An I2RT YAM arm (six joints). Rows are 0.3 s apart.
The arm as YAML. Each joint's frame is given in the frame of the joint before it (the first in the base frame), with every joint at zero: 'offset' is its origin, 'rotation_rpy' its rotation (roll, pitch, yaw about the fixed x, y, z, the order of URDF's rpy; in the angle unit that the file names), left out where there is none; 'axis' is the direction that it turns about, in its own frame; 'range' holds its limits. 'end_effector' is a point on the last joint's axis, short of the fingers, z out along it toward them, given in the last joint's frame.
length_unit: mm
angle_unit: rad
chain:
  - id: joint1
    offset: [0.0, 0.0, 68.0]
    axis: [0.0, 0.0, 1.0]
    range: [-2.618, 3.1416]
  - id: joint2
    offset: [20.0, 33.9, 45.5]
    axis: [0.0, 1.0, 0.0]
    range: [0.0, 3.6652]
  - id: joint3
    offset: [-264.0, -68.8, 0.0]
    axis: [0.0, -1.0, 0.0]
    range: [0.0, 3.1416]
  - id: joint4
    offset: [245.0, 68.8, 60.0]
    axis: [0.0, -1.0, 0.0]
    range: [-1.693, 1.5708]
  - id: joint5
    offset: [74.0, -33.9, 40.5]
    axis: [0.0, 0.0, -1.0]
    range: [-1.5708, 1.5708]
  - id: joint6
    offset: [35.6, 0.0, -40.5]
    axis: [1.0, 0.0, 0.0]
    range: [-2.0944, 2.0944]
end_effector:
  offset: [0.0, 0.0, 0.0]
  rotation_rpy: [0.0, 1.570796, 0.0]
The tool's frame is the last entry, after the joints.
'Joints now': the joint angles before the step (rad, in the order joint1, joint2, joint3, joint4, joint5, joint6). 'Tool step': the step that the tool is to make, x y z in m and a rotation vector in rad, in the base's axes. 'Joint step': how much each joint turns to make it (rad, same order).
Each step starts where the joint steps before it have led.
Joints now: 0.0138, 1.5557, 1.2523, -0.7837, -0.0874, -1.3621
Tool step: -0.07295, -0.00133, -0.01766, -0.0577, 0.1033, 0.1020
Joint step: 0.0000, -0.2349, -0.2520, -0.0968, 0.0090, -0.1165
